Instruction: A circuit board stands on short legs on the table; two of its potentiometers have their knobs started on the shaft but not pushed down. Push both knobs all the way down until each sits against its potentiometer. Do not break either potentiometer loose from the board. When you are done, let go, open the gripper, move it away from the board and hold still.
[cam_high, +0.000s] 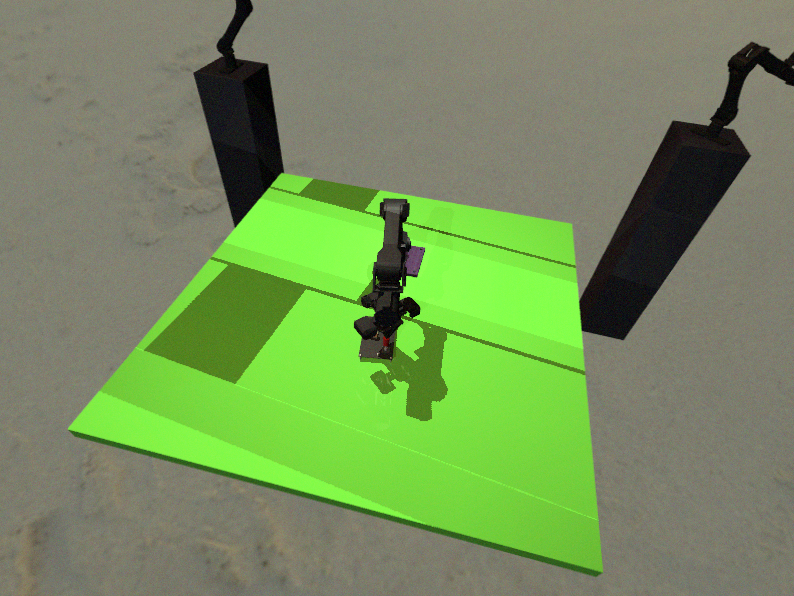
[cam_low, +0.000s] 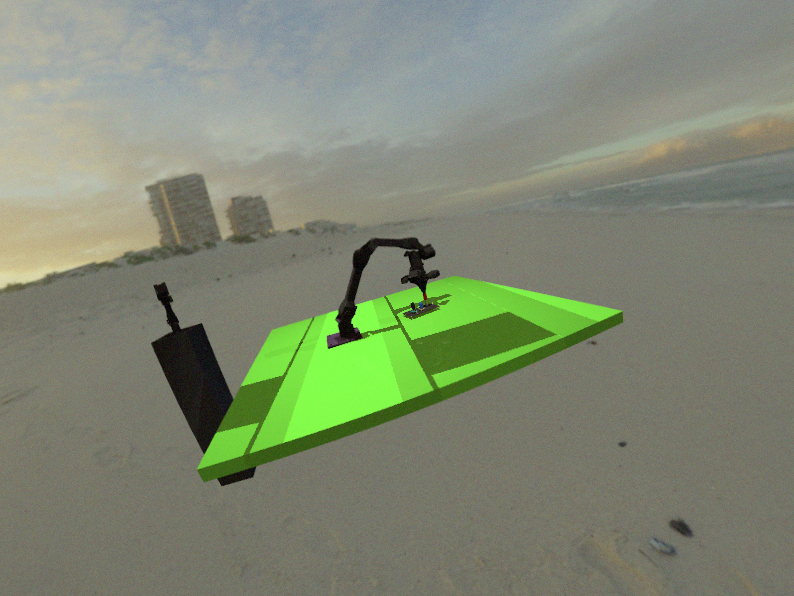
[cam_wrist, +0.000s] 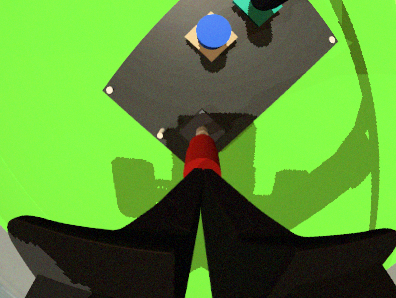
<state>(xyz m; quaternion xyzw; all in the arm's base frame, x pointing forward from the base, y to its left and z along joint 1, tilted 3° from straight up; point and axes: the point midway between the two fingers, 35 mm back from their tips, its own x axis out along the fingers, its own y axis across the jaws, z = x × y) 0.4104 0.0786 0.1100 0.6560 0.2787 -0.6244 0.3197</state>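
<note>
The red knob lies 20 mm below my gripper tip. Round my gripper tip: green potentiometer: 80 mm behind, 60 mm to the right, 40 mm below.
</note>
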